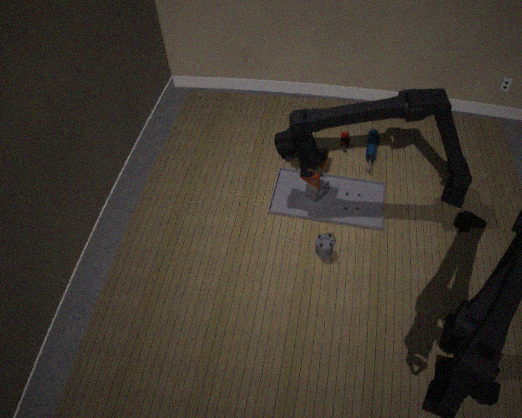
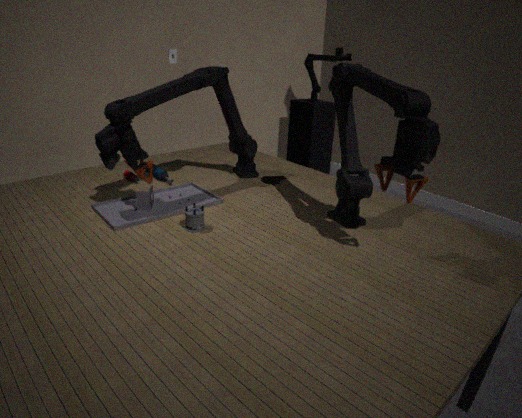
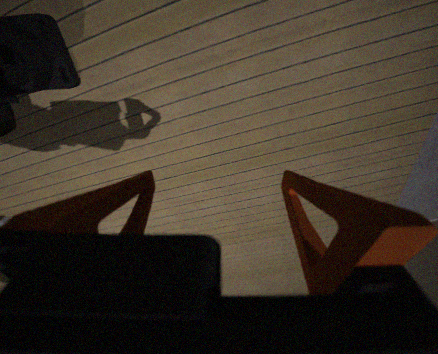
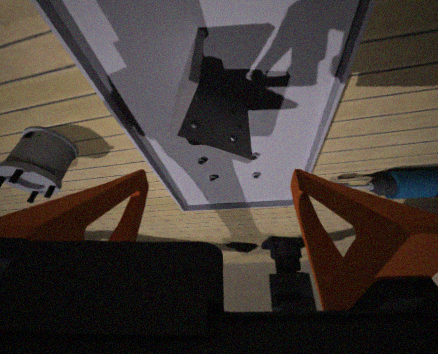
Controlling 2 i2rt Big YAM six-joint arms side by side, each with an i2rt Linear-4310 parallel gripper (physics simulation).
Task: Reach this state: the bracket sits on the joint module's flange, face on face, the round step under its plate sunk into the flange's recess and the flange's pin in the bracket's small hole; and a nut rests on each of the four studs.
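Places are measured from the left arm's base along level axes (x left, y back, z up), in metres.
Where they show: left gripper, fingertip midpoint: (image 1: 432, 392) (image 2: 395, 196) (image 3: 218, 177); right gripper, fingertip midpoint: (image 1: 320, 178) (image 2: 146, 179) (image 4: 219, 177); left arm's base at its link origin: (image 1: 455, 335) (image 2: 346, 220) (image 3: 29, 56); right arm's base at its link origin: (image 1: 454, 194) (image 2: 245, 173) (image 4: 283, 241).
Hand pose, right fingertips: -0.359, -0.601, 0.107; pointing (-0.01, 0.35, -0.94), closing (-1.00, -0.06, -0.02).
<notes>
Each offset is from my right fingertips to the top centre of the thing, as dx, dy, dz. "spot": to the spot under its first point.
The grey bracket {-0.002, -0.007, -0.033} (image 1: 315, 193) (image 2: 144, 201) (image 4: 220, 117) stands in the shallow tray {-0.005, +0.037, -0.091} (image 1: 330, 218) (image 2: 202, 190) (image 4: 295, 150), one plate upright. Dark nuts (image 1: 347, 193) (image 4: 202, 160) lie apart at one end of the tray. The joint module {+0.219, +0.098, -0.033} (image 1: 325, 246) (image 2: 194, 220) (image 4: 45, 150) stands outside the tray on the wood surface, flange up, its dark studs bare. My right gripper (image 2: 146, 181) (image 4: 219, 177) is open, close above the bracket, with nothing between its fingers. My left gripper (image 2: 397, 196) (image 3: 218, 177) is open and empty, high above the surface, far from the tray.
A blue-handled tool {spot: -0.310, +0.124, -0.066} (image 1: 372, 145) (image 2: 161, 174) (image 4: 412, 183) and a red-topped item {-0.307, +0.007, -0.073} (image 1: 345, 137) (image 2: 131, 175) lie beyond the tray's far long side. A dark cabinet (image 2: 310, 132) carrying a small arm stands behind. Walls border the wood surface.
</notes>
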